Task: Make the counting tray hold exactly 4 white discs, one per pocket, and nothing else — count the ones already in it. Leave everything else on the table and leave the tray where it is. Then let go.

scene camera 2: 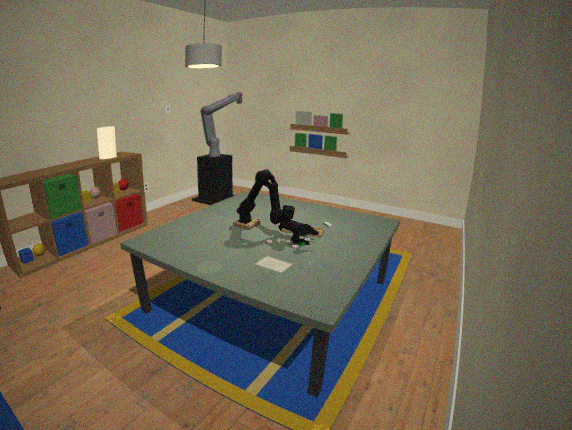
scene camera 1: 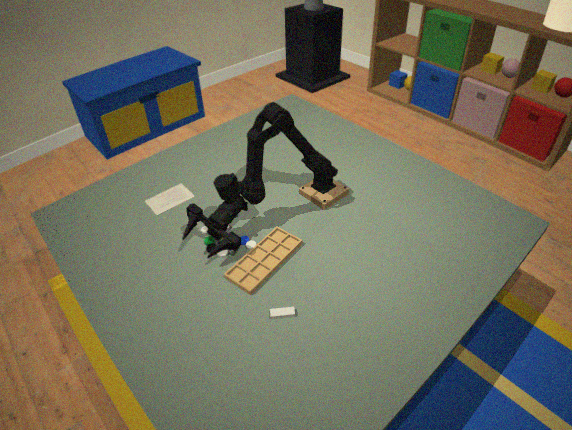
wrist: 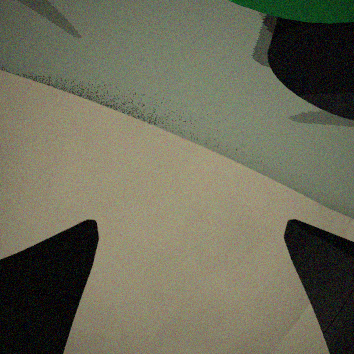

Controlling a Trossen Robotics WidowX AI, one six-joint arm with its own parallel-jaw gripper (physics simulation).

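The tan counting tray (scene camera 1: 275, 267) has two rows of pockets, and no disc shows in them in scene camera 1. A white disc (scene camera 1: 251, 244) lies close beside the tray's long edge, next to a blue piece (scene camera 1: 245, 240). Another white disc (scene camera 1: 222, 253) is partly hidden by a finger, and a white disc (scene camera 1: 204, 229) shows behind the gripper. A green disc (scene camera 1: 209, 240) (scene camera 2: 304, 243) (wrist: 305, 9) lies between these. My gripper (scene camera 1: 196, 246) (wrist: 195, 231) is open and empty, low over the loose pieces. In the wrist view a dark rounded shape, unclear, shows below the green disc.
A white bar (scene camera 1: 282, 312) (scene camera 2: 327, 224) lies on the table beyond the tray's end. A pale flat card (scene camera 1: 169, 198) (scene camera 2: 274, 264) lies on the other side of the gripper. The arm's wooden base (scene camera 1: 324, 200) stands behind the tray.
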